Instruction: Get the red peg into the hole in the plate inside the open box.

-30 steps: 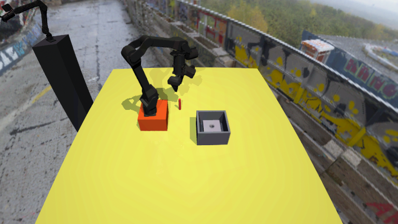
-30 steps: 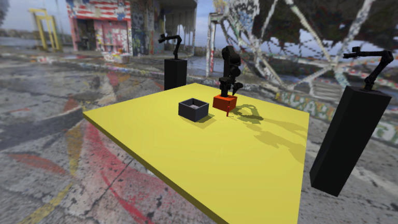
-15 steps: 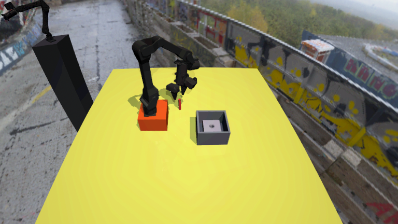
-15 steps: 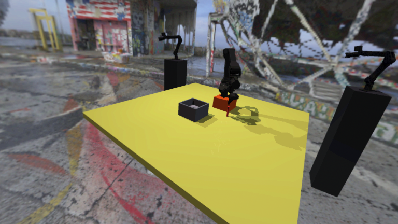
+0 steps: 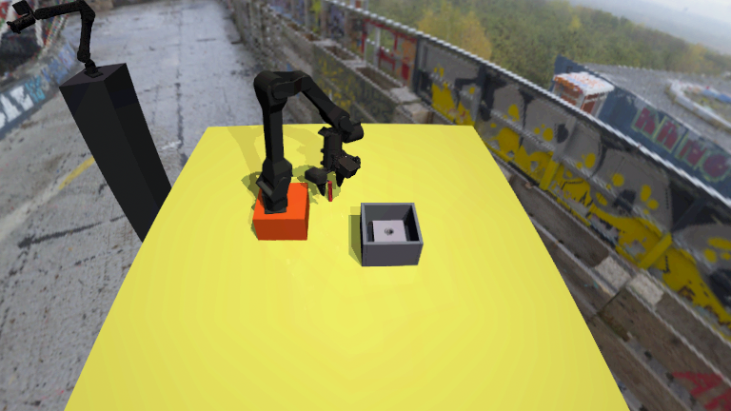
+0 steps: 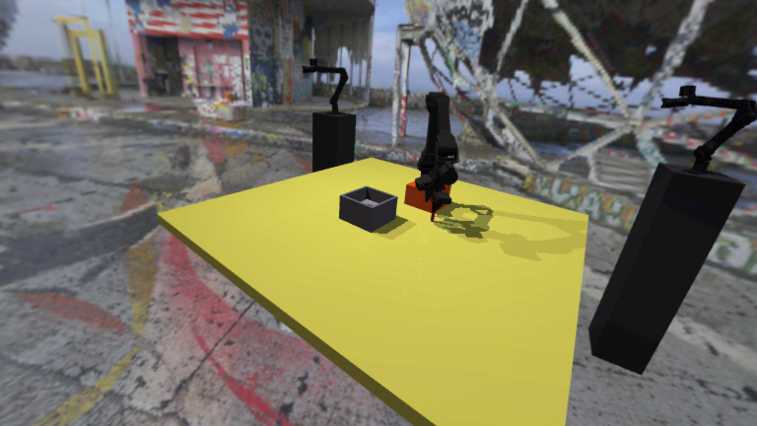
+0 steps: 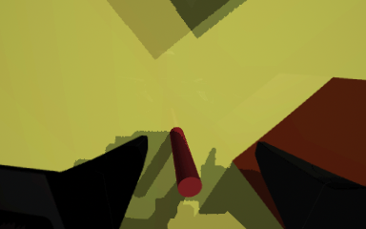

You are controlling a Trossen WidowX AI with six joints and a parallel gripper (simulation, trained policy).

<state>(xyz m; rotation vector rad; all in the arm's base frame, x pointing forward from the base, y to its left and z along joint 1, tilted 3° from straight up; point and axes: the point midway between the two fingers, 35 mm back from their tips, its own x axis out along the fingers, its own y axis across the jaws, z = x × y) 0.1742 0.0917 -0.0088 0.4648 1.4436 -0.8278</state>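
My gripper tip is now 2 cm to the right of the red peg and 2 cm above it. Also, from my gripper tip: light grey plate 15 cm ahead, 20 cm to the right, 1 cm below; then dark grey box 15 cm ahead, 20 cm to the right, 3 cm below.
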